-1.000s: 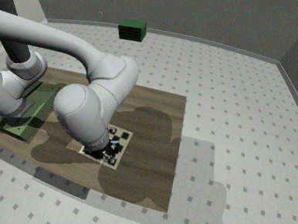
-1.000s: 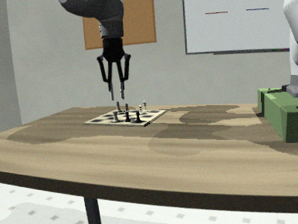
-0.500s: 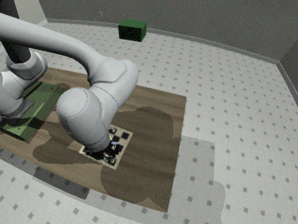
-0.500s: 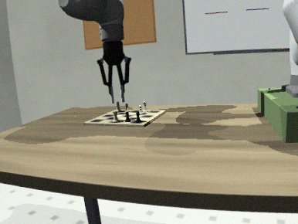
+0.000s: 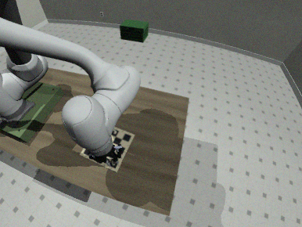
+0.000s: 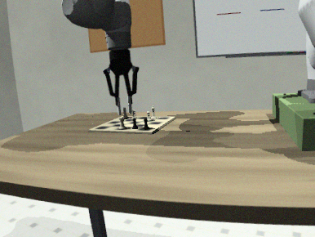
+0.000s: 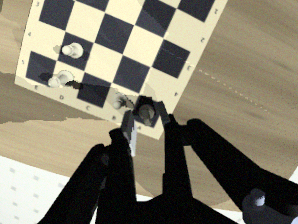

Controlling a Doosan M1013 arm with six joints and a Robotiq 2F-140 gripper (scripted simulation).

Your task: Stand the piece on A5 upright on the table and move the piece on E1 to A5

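My gripper is now 70 mm past the small chessboard, 80 mm to the right of it and 50 mm above it.
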